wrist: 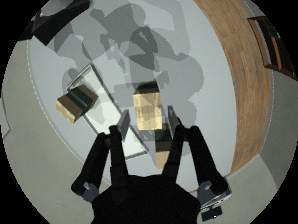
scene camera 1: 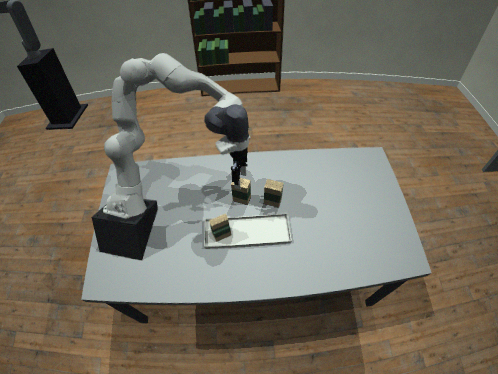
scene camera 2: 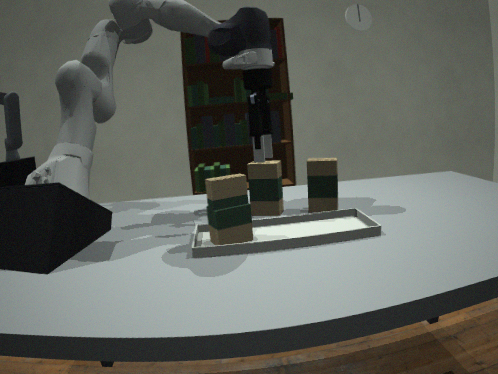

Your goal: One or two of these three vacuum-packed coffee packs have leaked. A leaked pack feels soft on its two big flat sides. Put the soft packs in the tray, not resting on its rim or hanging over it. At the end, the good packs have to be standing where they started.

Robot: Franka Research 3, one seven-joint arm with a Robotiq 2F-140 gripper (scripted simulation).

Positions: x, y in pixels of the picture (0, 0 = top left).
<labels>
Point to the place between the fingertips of the gripper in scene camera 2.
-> At 263, 160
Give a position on a white tray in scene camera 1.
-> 257, 230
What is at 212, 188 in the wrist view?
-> The gripper.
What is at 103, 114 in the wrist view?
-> A white tray.
</labels>
